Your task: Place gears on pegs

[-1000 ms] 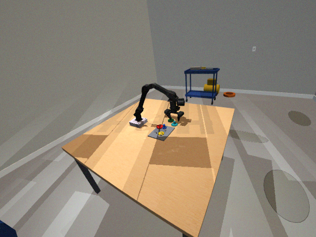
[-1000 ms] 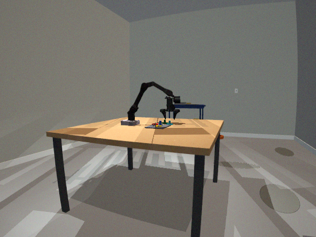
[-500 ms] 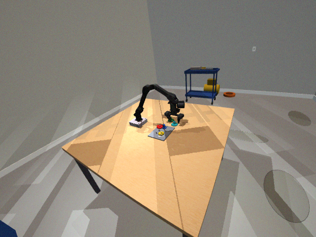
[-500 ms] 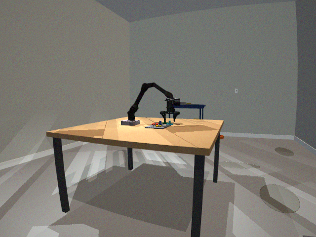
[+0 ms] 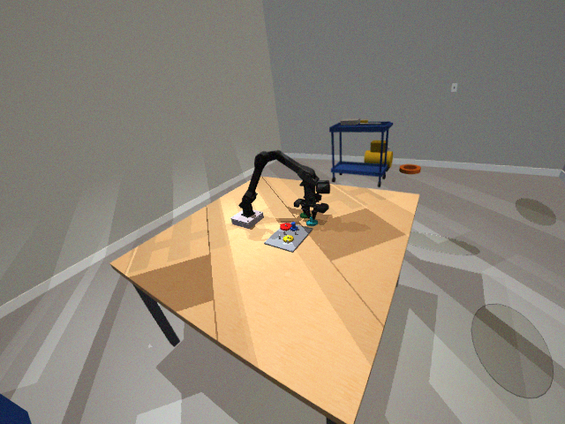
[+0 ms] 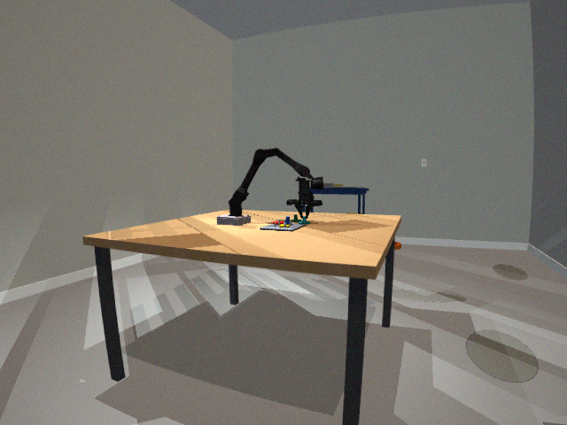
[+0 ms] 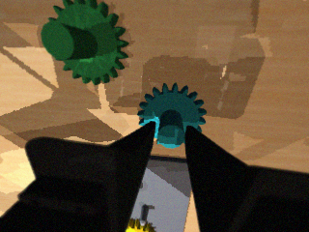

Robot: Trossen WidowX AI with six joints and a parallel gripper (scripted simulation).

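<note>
My gripper tip is now 11 cm to the left of the blue gear and 4 cm past it. The rest, counted from my gripper tip: red gear: 12 cm to the right, 8 cm behind, 1 cm below; then teal gear: 1 cm below; then green gear: 8 cm behind, 5 cm to the left, 1 cm below.
</note>
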